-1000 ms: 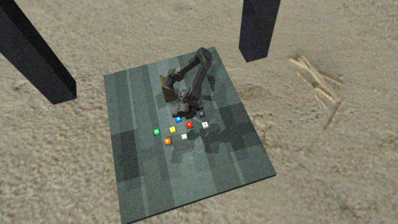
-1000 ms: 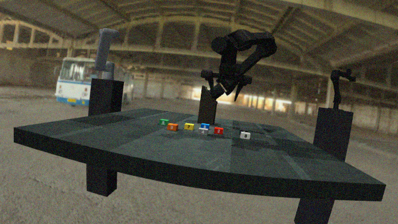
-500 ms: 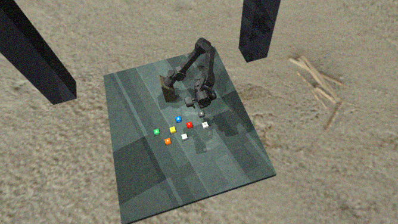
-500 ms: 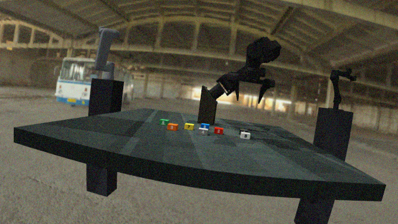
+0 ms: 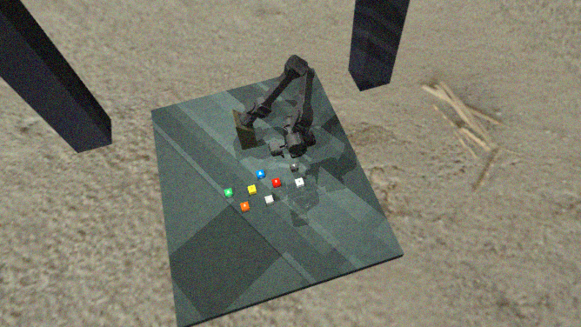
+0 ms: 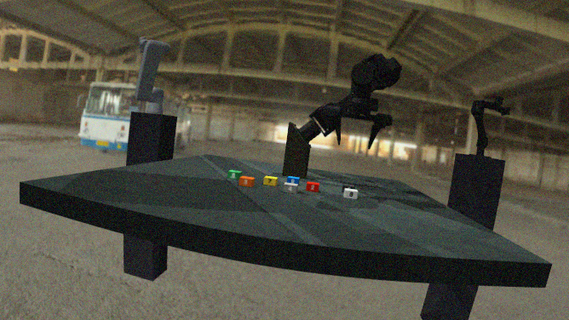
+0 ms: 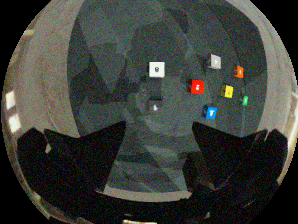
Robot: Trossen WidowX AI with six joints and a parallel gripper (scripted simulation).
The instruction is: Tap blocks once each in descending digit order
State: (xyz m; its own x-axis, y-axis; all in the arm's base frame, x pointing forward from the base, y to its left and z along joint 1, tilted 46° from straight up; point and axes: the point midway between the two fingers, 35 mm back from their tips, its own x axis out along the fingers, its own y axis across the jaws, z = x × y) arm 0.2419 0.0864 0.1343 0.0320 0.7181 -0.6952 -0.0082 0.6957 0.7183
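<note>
Right now the blue block is 15 cm to the right of my gripper tip, 12 cm below it and 2 cm behind it. From my gripper tip the other things lie so: white block 12 cm below, 8 cm ahead; black block 12 cm below, 1 cm behind; red block 12 cm below, 10 cm to the right, 4 cm ahead.
</note>
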